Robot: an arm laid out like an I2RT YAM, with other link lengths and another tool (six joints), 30 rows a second.
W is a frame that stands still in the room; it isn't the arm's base.
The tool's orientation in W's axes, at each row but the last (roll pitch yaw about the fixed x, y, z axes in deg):
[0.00, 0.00, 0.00]
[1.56, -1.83, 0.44]
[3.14, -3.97, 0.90]
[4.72, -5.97, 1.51]
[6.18, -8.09, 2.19]
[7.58, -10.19, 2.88]
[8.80, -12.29, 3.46]
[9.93, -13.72, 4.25]
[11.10, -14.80, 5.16]
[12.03, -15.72, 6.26]
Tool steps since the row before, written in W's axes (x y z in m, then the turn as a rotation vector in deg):
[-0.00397, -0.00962, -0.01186, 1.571, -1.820, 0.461]
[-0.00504, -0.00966, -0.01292, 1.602, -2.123, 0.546]
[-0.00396, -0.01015, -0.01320, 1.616, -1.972, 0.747]
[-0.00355, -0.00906, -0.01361, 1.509, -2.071, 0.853]
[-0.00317, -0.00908, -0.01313, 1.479, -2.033, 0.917]
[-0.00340, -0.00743, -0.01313, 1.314, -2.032, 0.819]
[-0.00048, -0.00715, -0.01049, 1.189, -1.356, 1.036]
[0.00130, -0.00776, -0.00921, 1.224, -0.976, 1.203]
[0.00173, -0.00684, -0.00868, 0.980, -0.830, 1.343]
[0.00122, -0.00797, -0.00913, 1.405, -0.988, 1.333]
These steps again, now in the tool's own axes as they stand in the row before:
[-0.00397, -0.00962, -0.01186, 1.571, -1.820, 0.461]
[-0.00552, -0.00996, -0.01248, 1.602, -2.121, 0.553]
[-0.00502, -0.01078, -0.01231, 1.633, -1.959, 0.744]
[-0.00518, -0.01001, -0.01236, 1.535, -2.046, 0.868]
[-0.00533, -0.01025, -0.01147, 1.515, -1.999, 0.931]
[-0.00603, -0.00880, -0.01119, 1.336, -1.999, 0.863]
[-0.00312, -0.00856, -0.00885, 1.300, -1.290, 0.986]
[-0.00148, -0.00929, -0.00763, 1.401, -0.894, 1.066]
[-0.00115, -0.00851, -0.00717, 1.215, -0.692, 1.224]
[-0.00214, -0.00973, -0.00701, 1.602, -0.916, 1.150]

